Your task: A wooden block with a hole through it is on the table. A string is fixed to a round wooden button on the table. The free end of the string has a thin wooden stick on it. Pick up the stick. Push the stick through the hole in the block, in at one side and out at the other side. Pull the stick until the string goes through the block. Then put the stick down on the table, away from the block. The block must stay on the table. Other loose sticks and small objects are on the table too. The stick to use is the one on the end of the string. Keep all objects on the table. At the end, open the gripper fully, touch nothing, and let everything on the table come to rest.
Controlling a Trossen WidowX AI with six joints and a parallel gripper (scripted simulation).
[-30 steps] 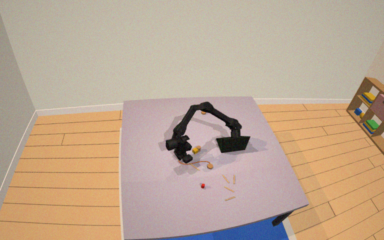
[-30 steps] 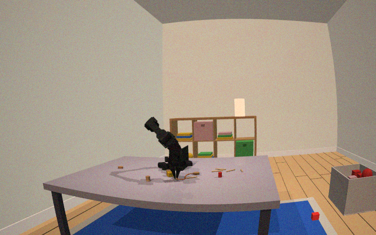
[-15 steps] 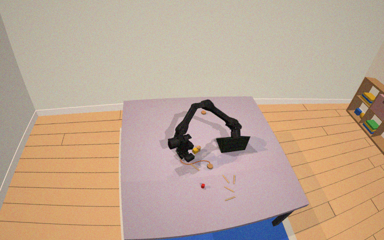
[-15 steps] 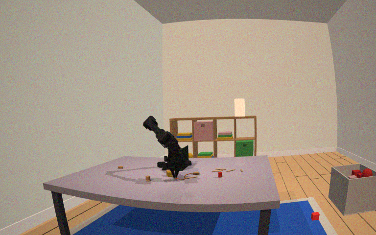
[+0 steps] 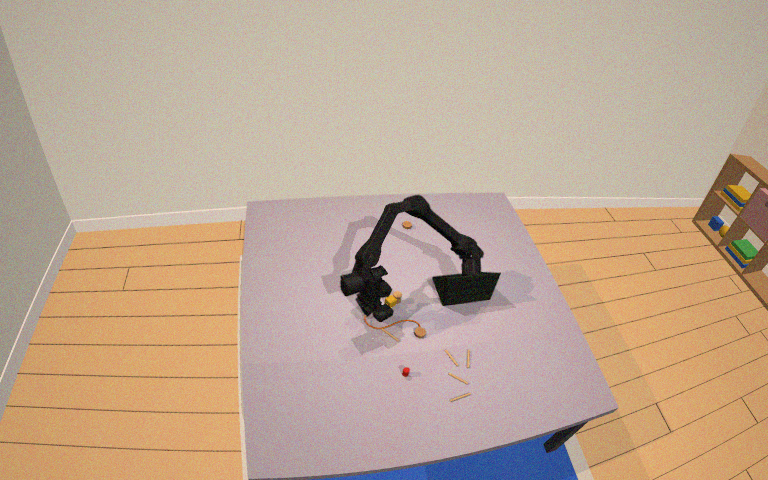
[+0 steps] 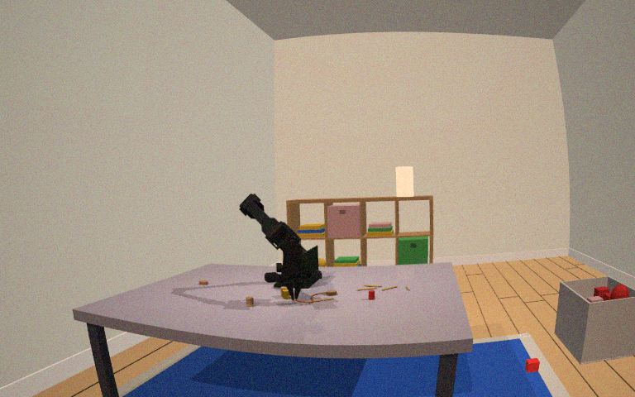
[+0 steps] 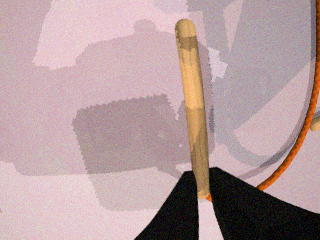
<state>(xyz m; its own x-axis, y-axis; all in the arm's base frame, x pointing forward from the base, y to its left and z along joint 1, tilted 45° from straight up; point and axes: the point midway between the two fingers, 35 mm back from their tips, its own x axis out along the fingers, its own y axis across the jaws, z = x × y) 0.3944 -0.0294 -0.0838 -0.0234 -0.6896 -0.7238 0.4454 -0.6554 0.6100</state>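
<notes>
The yellow block is 10 cm behind my gripper tip and 5 cm to the right of it. From my gripper tip the other things lie so: wooden cylinder 13 cm behind, 6 cm to the right; then red piece 26 cm to the left, 7 cm behind.
</notes>
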